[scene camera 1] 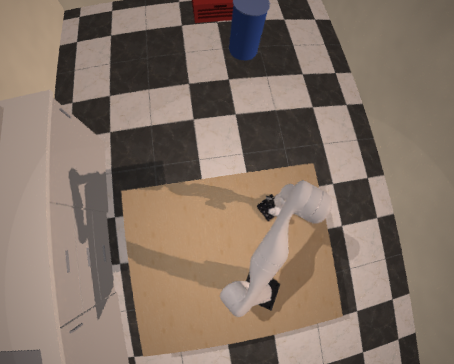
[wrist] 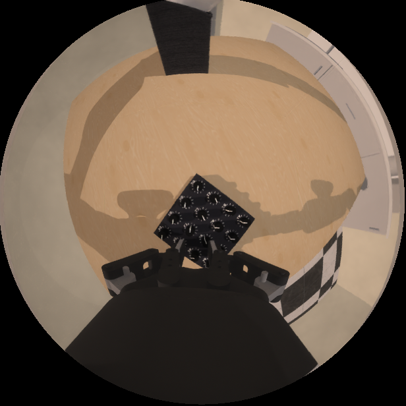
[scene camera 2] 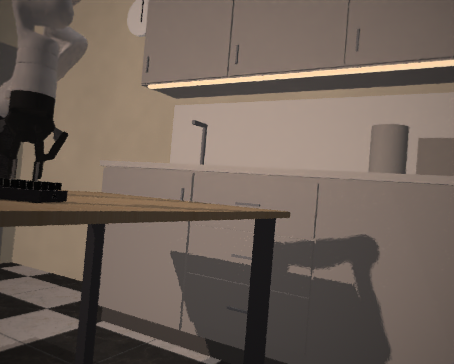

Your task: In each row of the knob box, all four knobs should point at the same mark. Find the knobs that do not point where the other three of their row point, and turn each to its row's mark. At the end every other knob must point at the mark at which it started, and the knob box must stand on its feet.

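Seen in the pictures: gripper, between the fingertips: [scene camera 2: 23, 181]; arm's base, origin of its link: [scene camera 2: 0, 118].
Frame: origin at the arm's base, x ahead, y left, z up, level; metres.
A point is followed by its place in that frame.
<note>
The black knob box [scene camera 1: 265, 210] {x 0.356, y -0.155, z -0.172 m} [scene camera 2: 47, 195] {x 0.424, y -0.189, z -0.180 m} [wrist: 203, 227] stands flat on the table, turned like a diamond in the wrist view. It carries several black knobs with white pointers and tick marks. The top-corner knob [wrist: 198, 186] points down in that view; the right-corner knob [wrist: 243, 220] points roughly sideways. My gripper [scene camera 2: 26, 175] {x 0.379, y -0.206, z -0.157 m} [wrist: 196, 246] is partly open and empty, pointing down over the lower part of the box. Its fingertips are at or just above knob height, on either side of a knob [wrist: 204, 240]. Fingers and glare partly hide the lower knobs, whose pointers are hard to read.
The wooden table [scene camera 1: 185, 240] {x 0.308, y 0.297, z -0.194 m} [scene camera 2: 150, 205] {x 0.453, y 0.087, z -0.194 m} [wrist: 225, 125] bears the knob box. The arm's black base plate [scene camera 1: 274, 294] {x -0.019, y -0.047, z 0.030 m} [wrist: 182, 45] stands at another part of it. Grey kitchen cabinets [scene camera 2: 145, 240] stand beyond the table. A blue cylinder [scene camera 1: 247, 32] stands on the floor.
</note>
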